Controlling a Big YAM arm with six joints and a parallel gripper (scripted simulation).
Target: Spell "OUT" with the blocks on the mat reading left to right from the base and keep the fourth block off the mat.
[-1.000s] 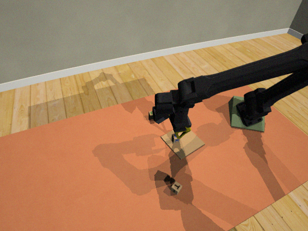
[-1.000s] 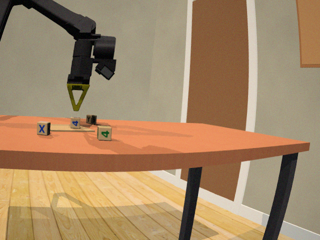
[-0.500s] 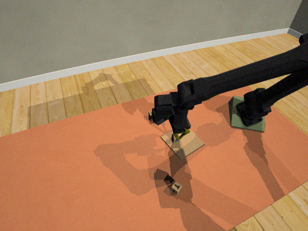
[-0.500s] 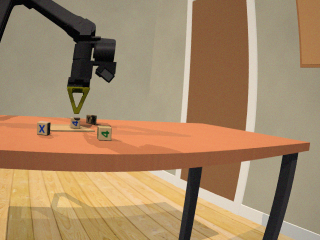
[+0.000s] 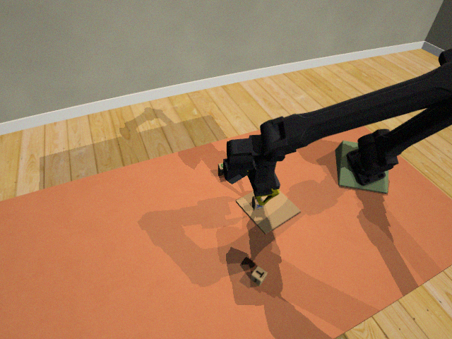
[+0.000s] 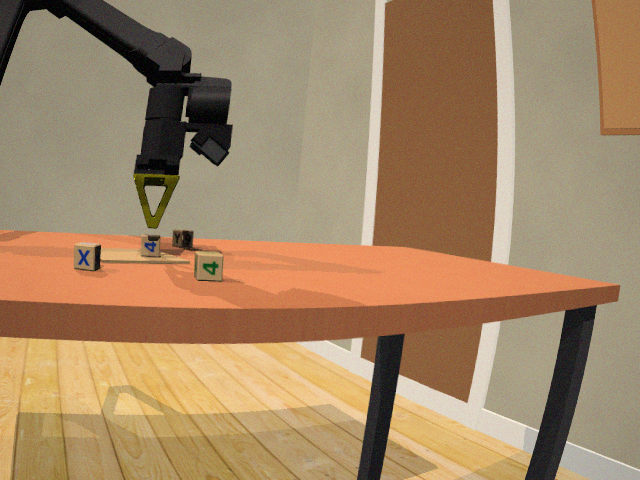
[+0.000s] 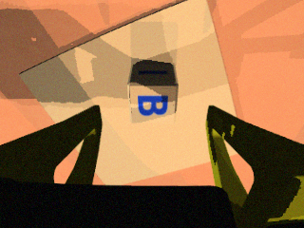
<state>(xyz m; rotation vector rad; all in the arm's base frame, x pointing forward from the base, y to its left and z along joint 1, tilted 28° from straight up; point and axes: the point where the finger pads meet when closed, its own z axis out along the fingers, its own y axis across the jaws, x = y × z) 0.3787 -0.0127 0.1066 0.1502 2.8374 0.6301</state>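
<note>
My gripper is now 40 mm above the wooden block. Also, from my hand: O block: 90 mm behind, 140 mm to the right, 40 mm below; then tan mat: 30 mm behind, 10 mm to the left, 50 mm below.
</note>
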